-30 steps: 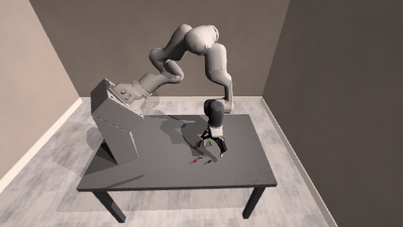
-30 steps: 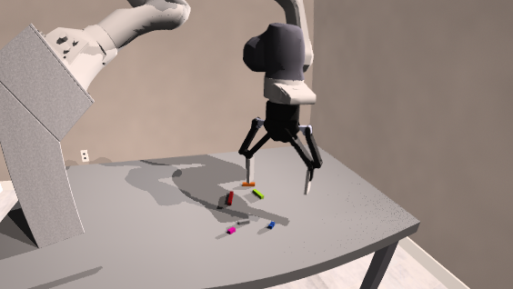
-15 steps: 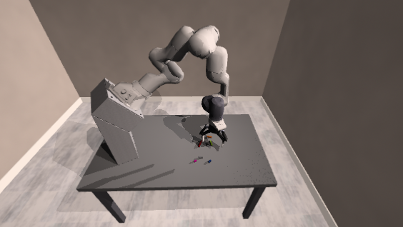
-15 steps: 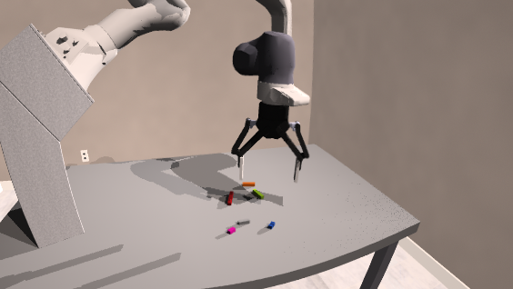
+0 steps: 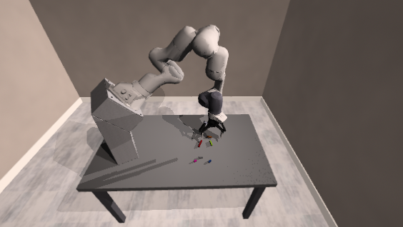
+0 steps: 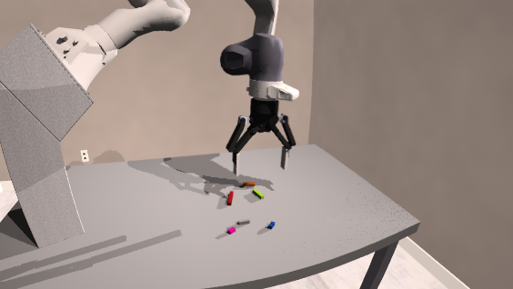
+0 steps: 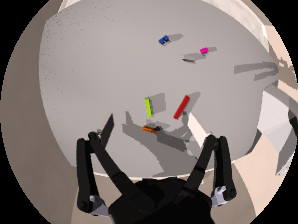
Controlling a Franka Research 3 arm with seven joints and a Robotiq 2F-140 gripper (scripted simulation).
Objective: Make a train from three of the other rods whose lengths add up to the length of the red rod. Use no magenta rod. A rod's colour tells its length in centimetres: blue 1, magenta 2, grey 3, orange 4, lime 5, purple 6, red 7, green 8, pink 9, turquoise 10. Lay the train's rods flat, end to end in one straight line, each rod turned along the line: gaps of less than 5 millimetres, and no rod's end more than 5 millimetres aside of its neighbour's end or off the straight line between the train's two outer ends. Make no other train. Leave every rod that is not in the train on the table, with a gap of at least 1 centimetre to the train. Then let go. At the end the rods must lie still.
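The lime rod is 20 mm to the left of my hand and 100 mm below it. Also, from my hand: grey rod (40 mm behind, 140 mm to the right, 100 mm below); then orange rod (40 mm behind, 80 mm to the left, 100 mm below); then red rod (90 mm behind, 20 mm to the right, 100 mm below).
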